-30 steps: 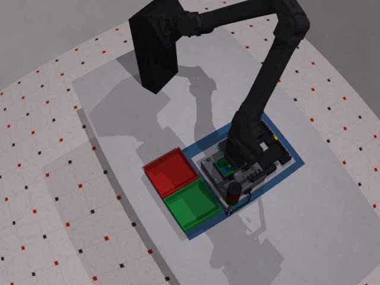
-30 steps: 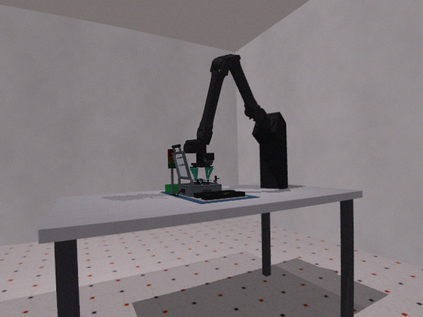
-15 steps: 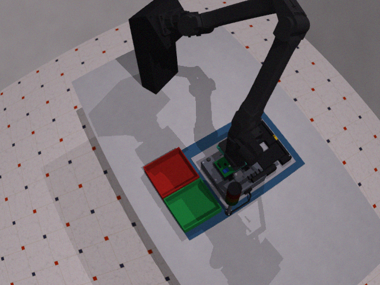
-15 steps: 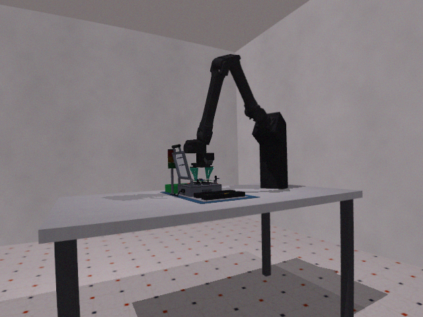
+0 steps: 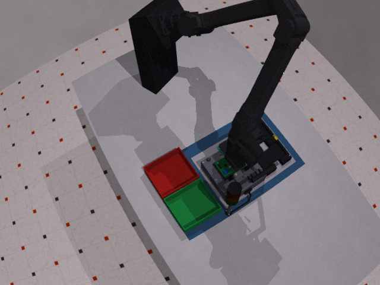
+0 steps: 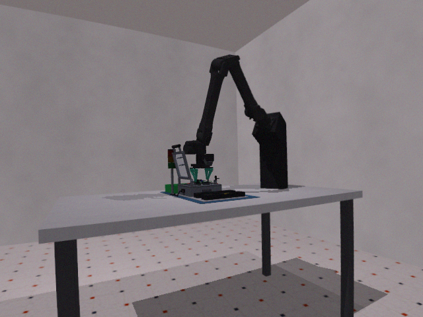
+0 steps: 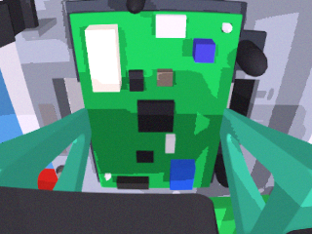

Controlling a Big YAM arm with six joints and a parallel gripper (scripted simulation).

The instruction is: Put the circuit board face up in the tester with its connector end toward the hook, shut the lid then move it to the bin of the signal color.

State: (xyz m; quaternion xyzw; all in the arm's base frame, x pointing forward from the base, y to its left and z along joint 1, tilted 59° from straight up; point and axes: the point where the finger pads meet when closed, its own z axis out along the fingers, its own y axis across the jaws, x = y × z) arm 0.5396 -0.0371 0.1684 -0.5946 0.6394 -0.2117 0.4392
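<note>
Now: hand right at the green circuit board. Also, from my hand: latch hook: 7 cm behind, 5 cm to the left, 1 cm above; then tester lid: 12 cm ahead, 10 cm above, 2 cm to the left; then tester plate: 1 cm to the left, 1 cm below.
</note>
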